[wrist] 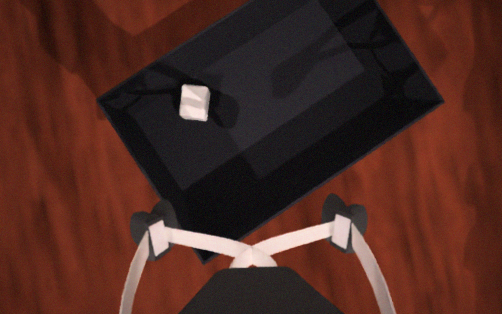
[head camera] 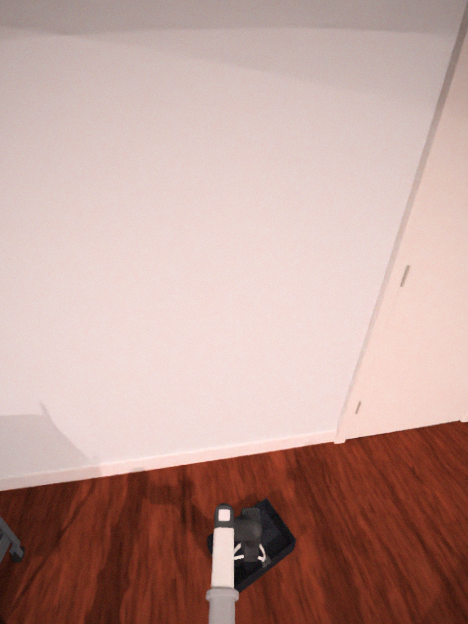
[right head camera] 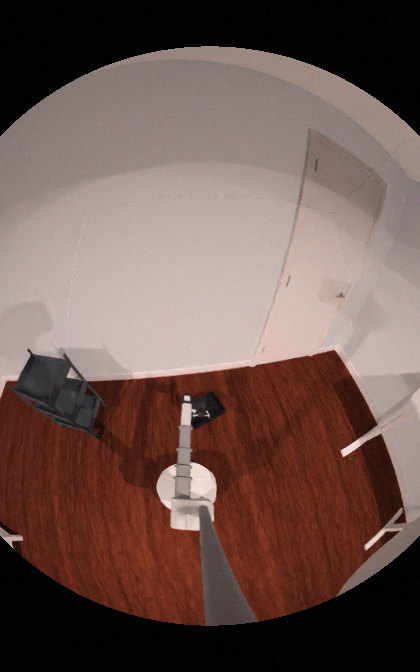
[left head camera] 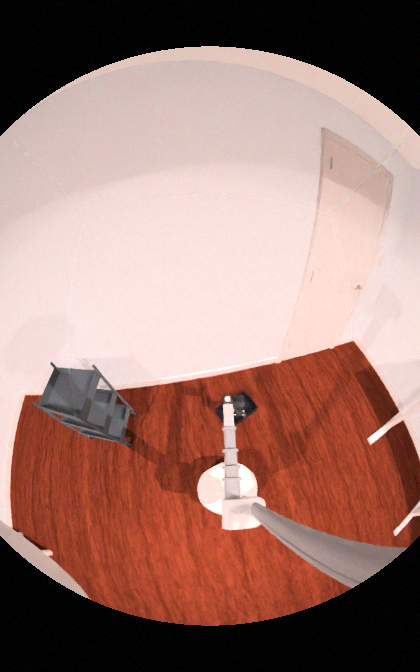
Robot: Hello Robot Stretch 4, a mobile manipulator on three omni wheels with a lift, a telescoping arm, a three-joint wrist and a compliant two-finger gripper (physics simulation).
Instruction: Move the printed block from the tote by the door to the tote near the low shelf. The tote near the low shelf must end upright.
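Places are measured from the robot's base along level axes (x ahead, y left, z up), in metres.
Pixels of known places: gripper, between the fingertips: (wrist: 249, 216) (head camera: 246, 562).
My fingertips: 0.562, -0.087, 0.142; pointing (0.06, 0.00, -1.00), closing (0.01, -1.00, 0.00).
Observation:
Ahead of a thing's pixels: the offset from my fingertips to its top centre, as dx, dy, dz.
The printed block @(+0.121, +0.065, -0.137) (wrist: 194, 102) is small and white and lies inside the black tote @(+0.106, -0.027, -0.069) (wrist: 310, 170) (head camera: 283, 531) (left head camera: 251, 406) (right head camera: 217, 406), near its left end in the wrist view. This tote stands upright on the floor. My gripper (wrist: 249, 216) (head camera: 250, 555) (left head camera: 240, 414) (right head camera: 201, 414) is open, with nothing between its fingers. It hangs over the tote's near corner, and the block is ahead and to the left of the fingers in the wrist view. In the head views the arm and wrist hide the block. The tote near the low shelf does not show.
A grey three-tier cart (left head camera: 70, 391) (right head camera: 42, 376) stands at the left near the wall; a bit of it shows in the head camera. A closed door (head camera: 428, 352) (left head camera: 345, 225) (right head camera: 320, 250) is at the right of the back wall. White furniture legs (left head camera: 395, 425) (right head camera: 367, 441) stand at the right.

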